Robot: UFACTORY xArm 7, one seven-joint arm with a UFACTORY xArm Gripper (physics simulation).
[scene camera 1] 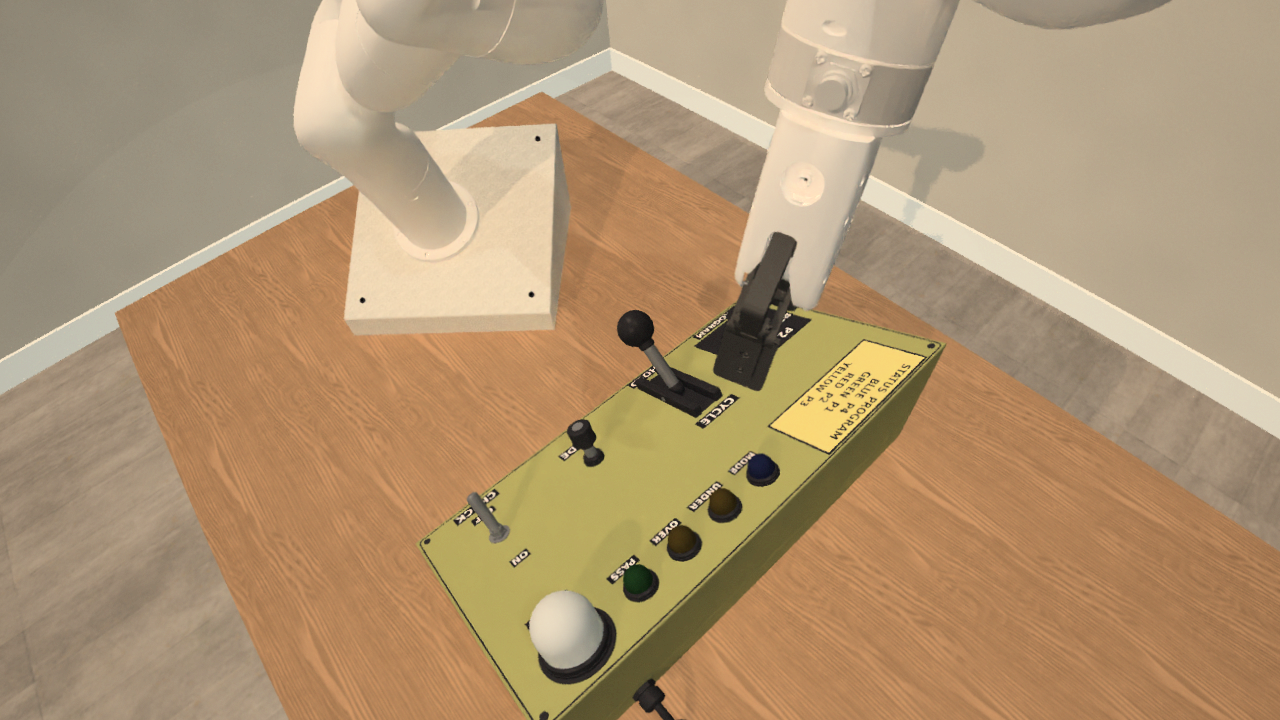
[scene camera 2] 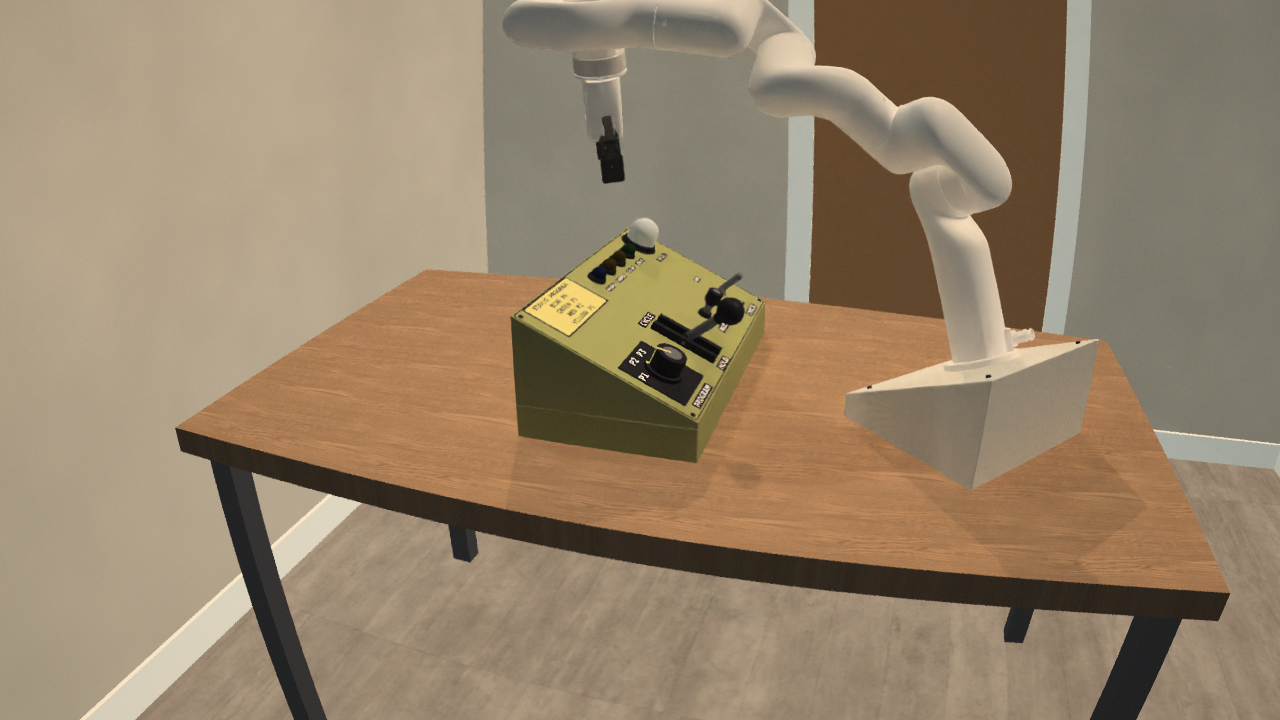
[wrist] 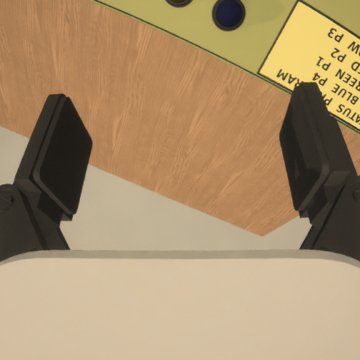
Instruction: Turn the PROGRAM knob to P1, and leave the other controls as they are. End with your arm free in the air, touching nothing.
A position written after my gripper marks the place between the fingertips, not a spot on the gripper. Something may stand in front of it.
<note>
I see my gripper [scene camera 1: 757, 338], a cycle lever [scene camera 1: 635, 328] and a mode switch [scene camera 1: 580, 432].
The cycle lever also shows in scene camera 2 [scene camera 2: 730, 311]. My gripper shows as well in scene camera 2 [scene camera 2: 610, 169] and in the wrist view [wrist: 180, 112].
</note>
